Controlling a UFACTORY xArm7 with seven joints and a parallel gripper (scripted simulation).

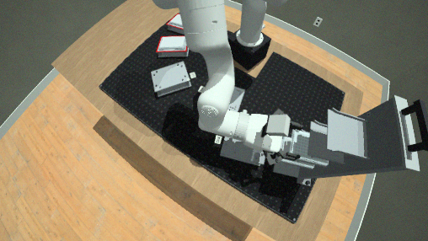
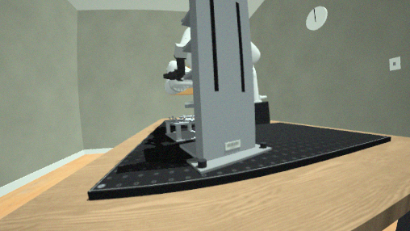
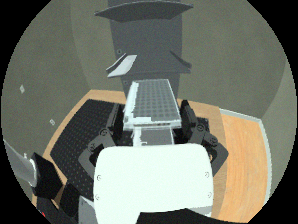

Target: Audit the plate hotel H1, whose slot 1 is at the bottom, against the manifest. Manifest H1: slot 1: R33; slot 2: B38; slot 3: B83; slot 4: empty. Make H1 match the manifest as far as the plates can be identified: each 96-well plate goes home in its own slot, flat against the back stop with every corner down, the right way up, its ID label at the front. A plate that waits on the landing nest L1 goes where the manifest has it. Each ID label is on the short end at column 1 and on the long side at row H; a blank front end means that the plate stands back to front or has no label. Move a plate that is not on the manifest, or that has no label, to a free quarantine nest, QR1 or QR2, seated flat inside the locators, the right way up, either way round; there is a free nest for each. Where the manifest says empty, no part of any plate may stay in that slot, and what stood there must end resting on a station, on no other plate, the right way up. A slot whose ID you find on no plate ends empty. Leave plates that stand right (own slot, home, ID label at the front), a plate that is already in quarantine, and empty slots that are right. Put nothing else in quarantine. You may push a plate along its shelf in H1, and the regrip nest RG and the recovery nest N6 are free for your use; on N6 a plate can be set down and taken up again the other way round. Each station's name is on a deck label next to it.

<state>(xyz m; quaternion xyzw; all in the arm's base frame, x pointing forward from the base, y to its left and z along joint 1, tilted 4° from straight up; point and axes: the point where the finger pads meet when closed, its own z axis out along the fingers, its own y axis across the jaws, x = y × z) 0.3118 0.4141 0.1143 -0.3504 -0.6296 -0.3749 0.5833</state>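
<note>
Now: hand 3 cm past the white 96-well plate, 5 cm to the right of it and 2 cm above it. Also, from my hand: grey plate (3 cm behind, 5 cm to the left, 9 cm below); then red-edged quarantine nest (24 cm behind, 83 cm to the right, 17 cm below); then plate hotel H1 (6 cm behind, 12 cm to the left).
</note>
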